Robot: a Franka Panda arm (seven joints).
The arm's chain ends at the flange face. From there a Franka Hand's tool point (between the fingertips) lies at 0.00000 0.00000 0.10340 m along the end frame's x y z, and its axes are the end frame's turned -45 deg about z.
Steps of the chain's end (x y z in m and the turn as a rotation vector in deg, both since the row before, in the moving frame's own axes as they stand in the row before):
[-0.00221, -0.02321, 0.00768, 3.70, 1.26, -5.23]
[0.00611, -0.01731, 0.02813, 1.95, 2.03, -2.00]
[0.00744, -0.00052, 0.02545, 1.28, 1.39, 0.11]
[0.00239, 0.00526, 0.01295, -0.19, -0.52, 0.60]
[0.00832, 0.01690, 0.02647, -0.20, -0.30, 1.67]
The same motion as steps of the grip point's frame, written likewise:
[0.02102, -0.02137, 0.00744, 1.73, 3.51, -5.23]
[0.02164, -0.00791, 0.02801, -0.06, 2.81, -2.00]
[0.00903, 0.00504, 0.02539, -0.08, 1.89, 0.11]
[-0.00293, 0.00498, 0.01295, 0.23, -0.50, 0.60]
[-0.00670, 0.01770, 0.02647, 0.07, -0.35, 1.67]

